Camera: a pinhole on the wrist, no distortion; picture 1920 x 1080 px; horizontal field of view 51.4 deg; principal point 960.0 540.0 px. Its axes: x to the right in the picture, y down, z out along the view. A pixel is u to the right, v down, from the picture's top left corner.
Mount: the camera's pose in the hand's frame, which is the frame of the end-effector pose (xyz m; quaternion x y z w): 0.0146 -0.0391 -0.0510 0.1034 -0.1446 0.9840 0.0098
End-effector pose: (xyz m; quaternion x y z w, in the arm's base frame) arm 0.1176 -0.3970 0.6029 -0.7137 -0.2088 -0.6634 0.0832
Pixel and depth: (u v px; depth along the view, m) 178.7 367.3 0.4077
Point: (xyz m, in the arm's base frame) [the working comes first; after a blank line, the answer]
In the camera's frame: -0.1597 -0.0353 0.4077

0.3576 -0.1191 0.8009
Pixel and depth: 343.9 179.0 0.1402
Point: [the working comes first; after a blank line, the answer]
In the camera's frame: -0.0433 -0.0254 0.1402

0.1698 -0.3007 0.6707
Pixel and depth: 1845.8 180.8 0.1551
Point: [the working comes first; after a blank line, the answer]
In the camera's frame: 0.0689 -0.0279 0.1551

0.1996 -0.3030 0.5615
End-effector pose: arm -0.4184 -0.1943 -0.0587 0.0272 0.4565 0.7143 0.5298
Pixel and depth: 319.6 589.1 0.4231
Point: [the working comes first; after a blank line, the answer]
In the camera's frame: -0.1358 0.0104 0.4231

-0.2319 0.1866 -0.0940
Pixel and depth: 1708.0 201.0 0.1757
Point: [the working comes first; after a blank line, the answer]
In the camera's frame: 0.0659 -0.0299 0.1757

-0.2967 -0.1187 -0.0159
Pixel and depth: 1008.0 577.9 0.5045
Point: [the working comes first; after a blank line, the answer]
In the camera's frame: 0.0121 0.0096 0.5045

-0.1022 0.1535 0.0090
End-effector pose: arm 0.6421 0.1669 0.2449 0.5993 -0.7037 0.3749 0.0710
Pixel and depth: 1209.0 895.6 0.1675
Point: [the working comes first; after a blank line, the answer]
In the camera's frame: 0.0209 0.0299 0.1675

0.7745 0.0837 0.2385
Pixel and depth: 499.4 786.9 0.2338
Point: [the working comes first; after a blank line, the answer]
In the camera's frame: -0.0540 0.0289 0.2338

0.7829 -0.0135 0.2605
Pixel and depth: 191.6 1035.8 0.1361
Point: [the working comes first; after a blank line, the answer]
In the camera's frame: -0.0524 0.0338 0.1361

0.7355 0.0601 0.3041
